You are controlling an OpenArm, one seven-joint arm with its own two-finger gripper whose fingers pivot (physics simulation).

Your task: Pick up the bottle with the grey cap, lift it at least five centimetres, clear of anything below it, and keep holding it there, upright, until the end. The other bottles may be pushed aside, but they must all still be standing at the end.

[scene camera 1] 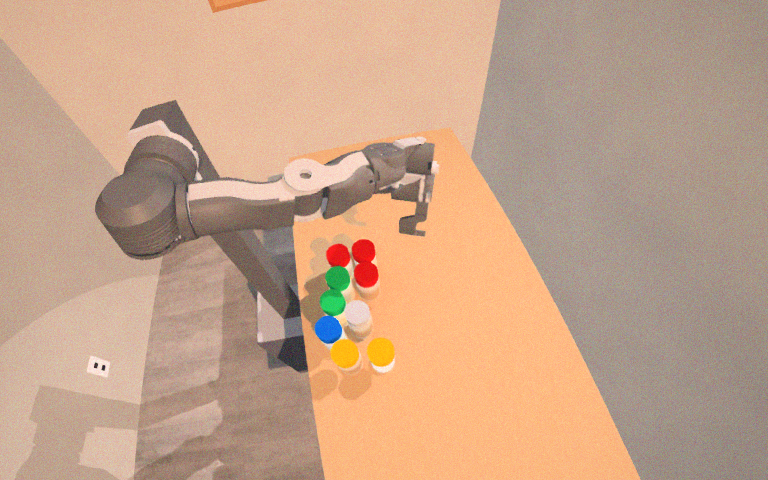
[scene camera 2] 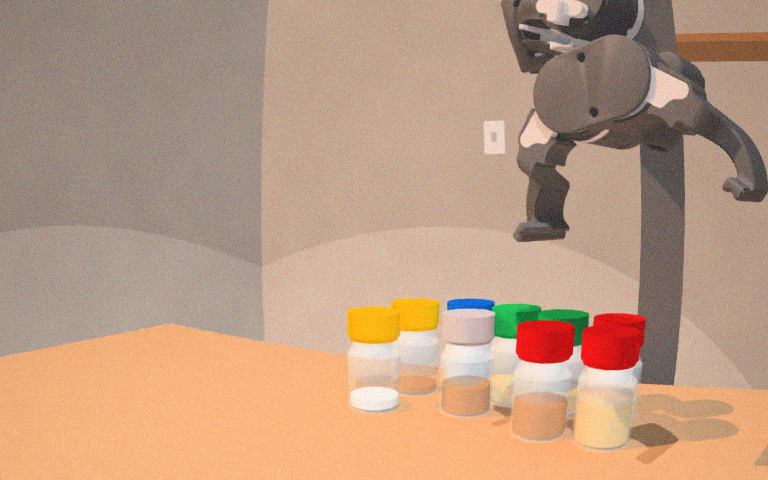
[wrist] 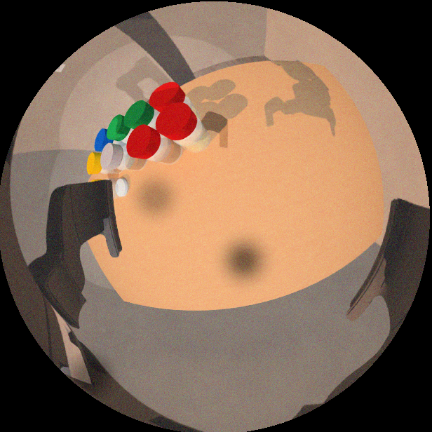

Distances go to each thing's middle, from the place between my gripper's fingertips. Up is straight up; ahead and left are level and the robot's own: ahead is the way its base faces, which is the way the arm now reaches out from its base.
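Grey-capped bottle (scene camera 2: 467,362): 150 mm below my hand, 180 mm behind it and 180 mm to the right of it.
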